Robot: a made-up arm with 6 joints.
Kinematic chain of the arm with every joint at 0, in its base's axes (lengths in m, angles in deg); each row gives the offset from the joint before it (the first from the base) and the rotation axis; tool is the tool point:
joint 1: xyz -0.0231 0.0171 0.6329 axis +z
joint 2: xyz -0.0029 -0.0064 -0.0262 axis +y
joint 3: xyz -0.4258 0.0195 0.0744 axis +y
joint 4: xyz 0.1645 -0.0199 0.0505 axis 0.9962 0 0.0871
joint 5: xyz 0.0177 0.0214 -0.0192 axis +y
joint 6: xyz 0.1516 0.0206 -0.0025 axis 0.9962 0 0.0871
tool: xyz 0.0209 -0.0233 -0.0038
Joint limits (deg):
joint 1: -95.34..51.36
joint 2: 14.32..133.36
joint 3: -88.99..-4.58
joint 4: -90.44..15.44
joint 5: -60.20..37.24
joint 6: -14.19..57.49
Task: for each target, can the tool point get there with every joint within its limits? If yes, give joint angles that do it. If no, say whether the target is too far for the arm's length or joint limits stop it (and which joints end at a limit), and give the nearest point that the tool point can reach.
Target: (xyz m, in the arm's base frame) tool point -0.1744 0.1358 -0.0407
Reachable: no: joint limits stop it (at a limit: joint 1, joint 2, joint 4, joint 6) | nearest point 0.0863 0.2050 0.5283 | short by 0.630 m
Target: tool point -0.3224 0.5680 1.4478
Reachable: no: too far | nearest point -0.2236 0.3861 1.1687 | short by 0.348 m
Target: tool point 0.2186 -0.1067 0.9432
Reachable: yes | joints -45.17 74.31 -38.37 -55.50 -49.64 -6.54
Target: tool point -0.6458 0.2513 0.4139
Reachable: no: joint limits stop it (at a limit: joint 2, joint 3, joint 5, joint 6) | nearest point -0.1806 0.0764 0.6969 | short by 0.572 m
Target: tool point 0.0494 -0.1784 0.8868
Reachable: yes | joints -67.60 63.84 -35.56 -64.86 -13.54 33.12
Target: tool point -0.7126 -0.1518 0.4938
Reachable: no: joint limits stop it (at a limit: joint 1, joint 2, joint 4, joint 5, joint 6) | nearest point -0.2084 -0.2249 0.5803 | short by 0.517 m
